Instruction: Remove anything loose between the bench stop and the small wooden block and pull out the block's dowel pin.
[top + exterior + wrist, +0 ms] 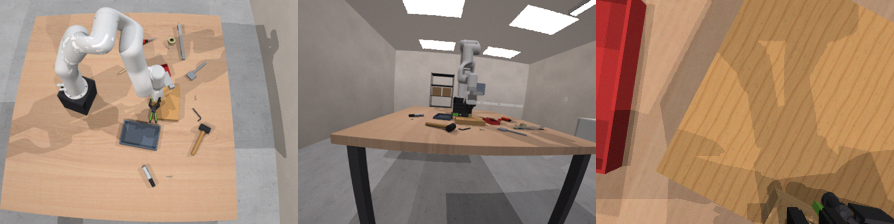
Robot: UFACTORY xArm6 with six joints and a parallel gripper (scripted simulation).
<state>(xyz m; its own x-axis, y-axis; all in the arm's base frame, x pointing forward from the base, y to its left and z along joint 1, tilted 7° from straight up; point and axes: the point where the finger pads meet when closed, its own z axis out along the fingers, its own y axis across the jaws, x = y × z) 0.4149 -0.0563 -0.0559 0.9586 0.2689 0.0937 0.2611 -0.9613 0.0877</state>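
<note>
Now: the dowel pin 2 cm below my hand. Also, from my hand: small wooden block (4 cm below); red tray (4 cm ahead, 17 cm to the left, 7 cm below); dark grey tray (11 cm behind, 19 cm to the right, 7 cm below).
</note>
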